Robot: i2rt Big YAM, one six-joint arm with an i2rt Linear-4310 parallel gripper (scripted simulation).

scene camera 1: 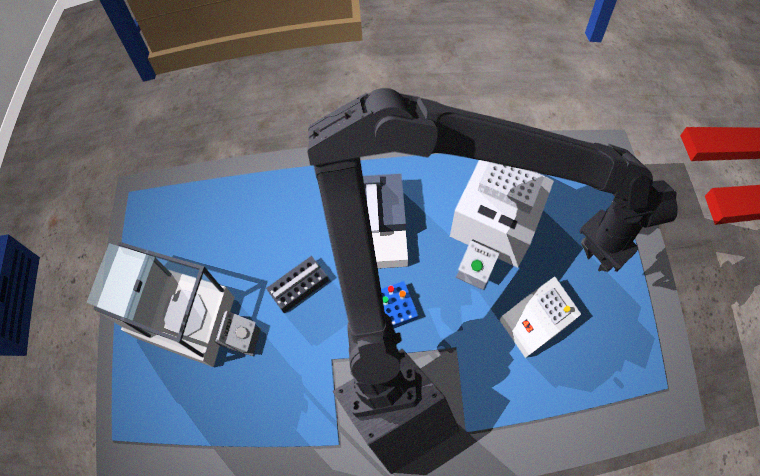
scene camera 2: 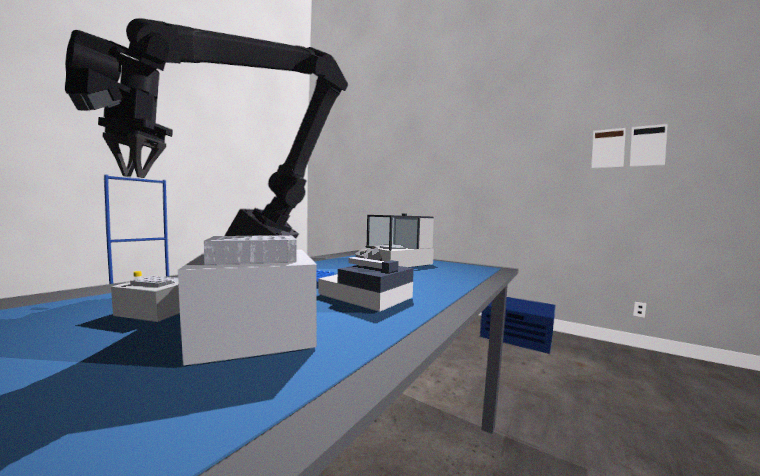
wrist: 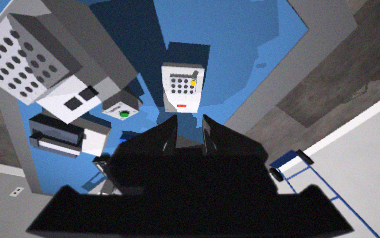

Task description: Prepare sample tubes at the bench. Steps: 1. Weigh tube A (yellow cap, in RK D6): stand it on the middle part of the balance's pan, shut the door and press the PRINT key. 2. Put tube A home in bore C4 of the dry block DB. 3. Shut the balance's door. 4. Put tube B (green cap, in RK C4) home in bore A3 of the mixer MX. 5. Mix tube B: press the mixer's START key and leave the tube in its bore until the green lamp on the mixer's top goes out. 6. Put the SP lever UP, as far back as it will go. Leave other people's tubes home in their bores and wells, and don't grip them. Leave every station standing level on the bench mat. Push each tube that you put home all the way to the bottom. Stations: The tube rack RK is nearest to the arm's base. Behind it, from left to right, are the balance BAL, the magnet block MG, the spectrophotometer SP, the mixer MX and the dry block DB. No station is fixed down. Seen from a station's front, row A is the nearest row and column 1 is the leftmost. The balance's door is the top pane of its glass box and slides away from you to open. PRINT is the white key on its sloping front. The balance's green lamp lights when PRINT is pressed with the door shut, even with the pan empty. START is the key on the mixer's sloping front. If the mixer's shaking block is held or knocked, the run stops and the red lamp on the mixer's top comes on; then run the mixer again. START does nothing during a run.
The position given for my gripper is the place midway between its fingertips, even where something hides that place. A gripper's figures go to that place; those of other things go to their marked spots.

Scene:
My gripper (scene camera 1: 595, 263): 0.99 m from the lens. A dry block (scene camera 1: 529, 324) is 1.15 m from the lens. A magnet block (scene camera 1: 292, 288): 1.18 m from the lens. A blue rack (scene camera 1: 400, 315): 1.17 m from the lens. A spectrophotometer (scene camera 1: 390, 245): 1.18 m from the lens.

